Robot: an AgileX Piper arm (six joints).
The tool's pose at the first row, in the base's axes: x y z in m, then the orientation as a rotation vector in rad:
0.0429, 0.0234, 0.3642, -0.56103, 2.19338, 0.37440
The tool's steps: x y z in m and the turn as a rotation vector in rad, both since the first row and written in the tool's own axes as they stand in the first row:
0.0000, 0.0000, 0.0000, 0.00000, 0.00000, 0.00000
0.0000, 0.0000, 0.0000, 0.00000, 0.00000, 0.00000
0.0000, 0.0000, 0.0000, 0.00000, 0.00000, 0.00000
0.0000, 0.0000, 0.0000, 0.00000, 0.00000, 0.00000
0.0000, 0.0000, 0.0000, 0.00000, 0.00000, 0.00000
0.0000, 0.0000, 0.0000, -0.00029, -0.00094, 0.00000
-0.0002, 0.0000, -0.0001, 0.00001, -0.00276, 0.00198
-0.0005, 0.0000, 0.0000, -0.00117, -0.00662, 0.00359
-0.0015, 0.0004, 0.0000, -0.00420, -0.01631, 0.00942
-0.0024, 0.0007, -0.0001, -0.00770, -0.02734, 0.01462
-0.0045, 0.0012, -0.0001, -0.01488, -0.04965, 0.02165
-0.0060, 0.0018, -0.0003, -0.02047, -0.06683, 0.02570
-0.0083, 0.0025, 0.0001, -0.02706, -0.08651, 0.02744
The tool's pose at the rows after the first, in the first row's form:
0.0429, 0.0234, 0.3642, -0.56103, 2.19338, 0.37440
0.0429, 0.0234, 0.3642, -0.56103, 2.19338, 0.37440
0.0429, 0.0234, 0.3642, -0.56103, 2.19338, 0.37440
0.0429, 0.0234, 0.3642, -0.56103, 2.19338, 0.37440
0.0429, 0.0234, 0.3642, -0.56103, 2.19338, 0.37440
0.0429, 0.0234, 0.3642, -0.56091, 2.19246, 0.37492
0.0429, 0.0234, 0.3644, -0.55806, 2.19144, 0.37600
0.0432, 0.0235, 0.3646, -0.55582, 2.18822, 0.37896
0.0435, 0.0241, 0.3654, -0.54829, 2.18075, 0.38738
0.0438, 0.0246, 0.3662, -0.54131, 2.17169, 0.39621
0.0448, 0.0256, 0.3679, -0.53102, 2.15208, 0.41223
0.0452, 0.0264, 0.3692, -0.52459, 2.13645, 0.42381
0.0464, 0.0278, 0.3708, -0.52042, 2.11749, 0.43564

